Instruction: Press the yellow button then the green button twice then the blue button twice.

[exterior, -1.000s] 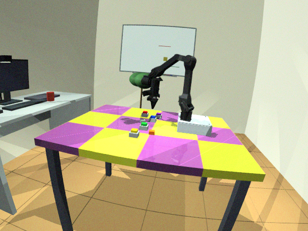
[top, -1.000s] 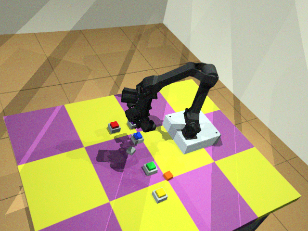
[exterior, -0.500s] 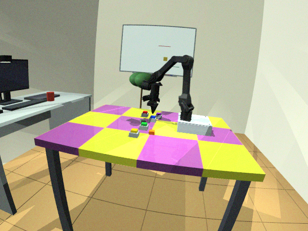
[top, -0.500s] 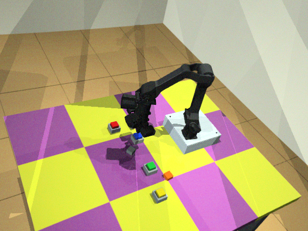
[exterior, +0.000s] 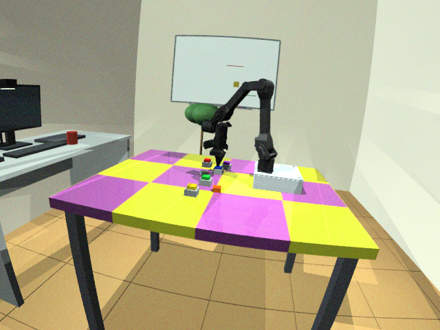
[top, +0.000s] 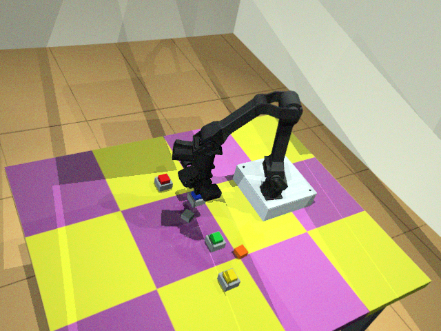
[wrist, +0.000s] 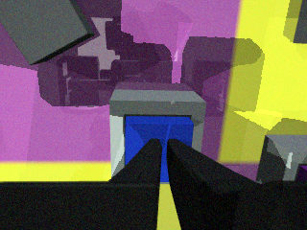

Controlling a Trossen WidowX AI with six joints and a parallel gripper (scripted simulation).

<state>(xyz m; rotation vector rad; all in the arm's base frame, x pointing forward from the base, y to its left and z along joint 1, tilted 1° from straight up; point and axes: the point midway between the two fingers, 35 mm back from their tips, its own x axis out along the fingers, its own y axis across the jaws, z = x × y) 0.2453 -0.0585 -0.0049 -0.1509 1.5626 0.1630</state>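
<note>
My gripper tip is 1 cm above the blue button. From my gripper tip the other things lie so: red button: 9 cm ahead, 8 cm to the right; then grey block: 4 cm ahead, 7 cm to the left, 3 cm below; then purple button: 1 cm behind, 10 cm to the right.
</note>
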